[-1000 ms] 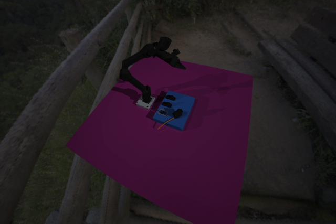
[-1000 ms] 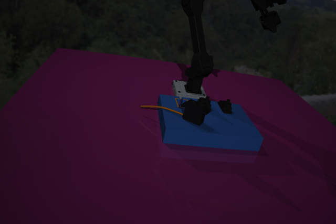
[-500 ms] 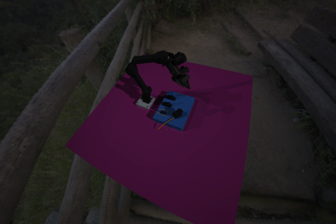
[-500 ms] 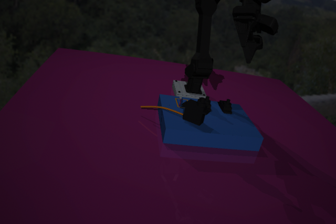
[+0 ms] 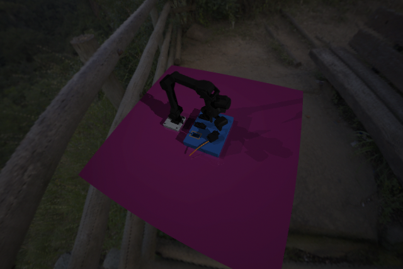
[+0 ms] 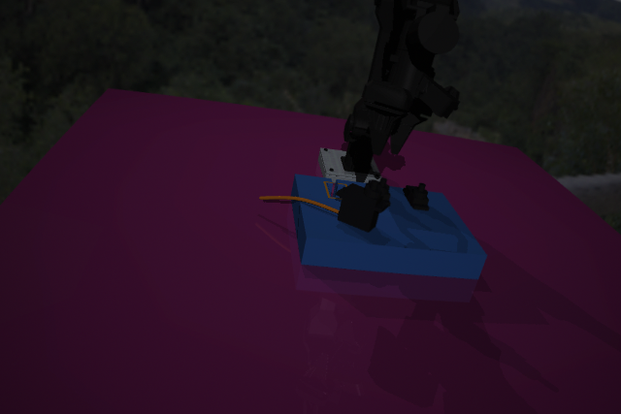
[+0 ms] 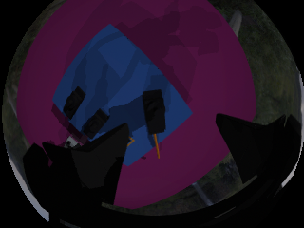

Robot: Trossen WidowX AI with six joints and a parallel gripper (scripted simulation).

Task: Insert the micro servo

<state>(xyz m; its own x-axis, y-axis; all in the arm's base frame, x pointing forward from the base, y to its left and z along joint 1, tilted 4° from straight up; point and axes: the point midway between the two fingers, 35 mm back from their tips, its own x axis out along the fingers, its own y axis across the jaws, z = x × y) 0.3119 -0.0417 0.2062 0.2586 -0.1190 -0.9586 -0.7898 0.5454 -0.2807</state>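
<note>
The blue deck is 30 mm behind my gripper tip, 50 mm to the left of it and 150 mm below it.
</note>
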